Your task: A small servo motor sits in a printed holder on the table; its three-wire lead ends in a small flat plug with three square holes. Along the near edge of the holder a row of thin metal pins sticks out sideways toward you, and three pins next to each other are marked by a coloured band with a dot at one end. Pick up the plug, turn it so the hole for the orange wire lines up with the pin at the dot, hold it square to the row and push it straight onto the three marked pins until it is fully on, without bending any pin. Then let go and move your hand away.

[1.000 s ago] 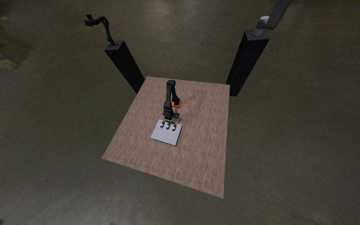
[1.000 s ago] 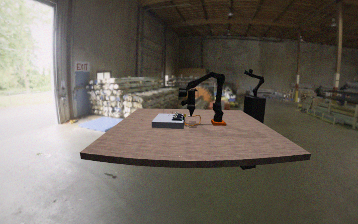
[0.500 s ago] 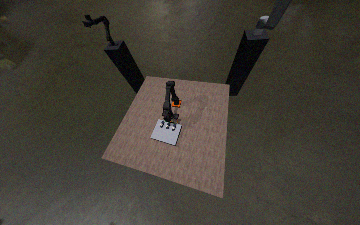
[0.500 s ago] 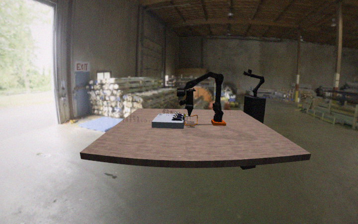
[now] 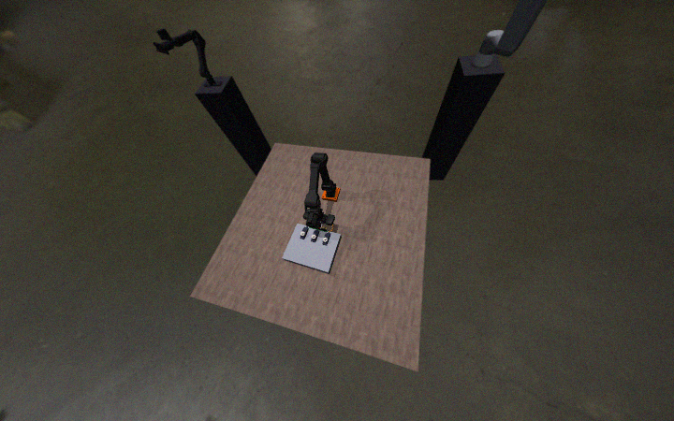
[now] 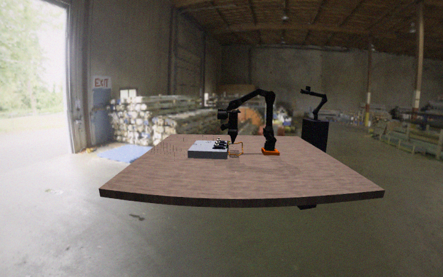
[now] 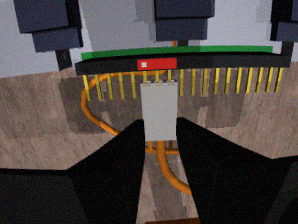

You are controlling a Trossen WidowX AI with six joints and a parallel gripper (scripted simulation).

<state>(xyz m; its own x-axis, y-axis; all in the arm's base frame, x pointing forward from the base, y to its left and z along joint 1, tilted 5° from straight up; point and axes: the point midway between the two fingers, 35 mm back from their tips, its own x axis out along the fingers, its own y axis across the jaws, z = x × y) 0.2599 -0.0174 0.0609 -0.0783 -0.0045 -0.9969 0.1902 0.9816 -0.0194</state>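
My gripper tip is now 3 cm short of the red marked band and 1 cm to the left of it. From my gripper tip the other things lie so: grey printed holder (19 cm ahead, 5 cm to the right, 5 cm below).
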